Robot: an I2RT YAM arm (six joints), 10 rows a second.
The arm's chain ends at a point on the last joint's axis. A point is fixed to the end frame.
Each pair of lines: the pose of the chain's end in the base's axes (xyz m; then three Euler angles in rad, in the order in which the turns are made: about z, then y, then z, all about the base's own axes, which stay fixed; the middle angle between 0 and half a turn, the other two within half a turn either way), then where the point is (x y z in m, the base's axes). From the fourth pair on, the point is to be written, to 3 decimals.
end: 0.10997 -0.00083 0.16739 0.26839 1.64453 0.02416
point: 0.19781 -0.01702 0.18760
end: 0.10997 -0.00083 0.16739 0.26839 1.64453 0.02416
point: 0.19781 -0.01702 0.18760
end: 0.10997 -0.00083 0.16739 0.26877 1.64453 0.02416
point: 0.19781 -0.01703 0.18759
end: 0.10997 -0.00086 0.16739 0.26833 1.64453 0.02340
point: 0.198 -0.017 0.188
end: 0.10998 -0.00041 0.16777 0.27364 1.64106 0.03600
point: 0.198 -0.016 0.188
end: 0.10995 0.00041 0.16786 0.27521 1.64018 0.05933
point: 0.198 -0.013 0.188
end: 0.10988 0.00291 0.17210 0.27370 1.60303 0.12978
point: 0.198 -0.004 0.196
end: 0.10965 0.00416 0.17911 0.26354 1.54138 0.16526
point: 0.196 0.000 0.208
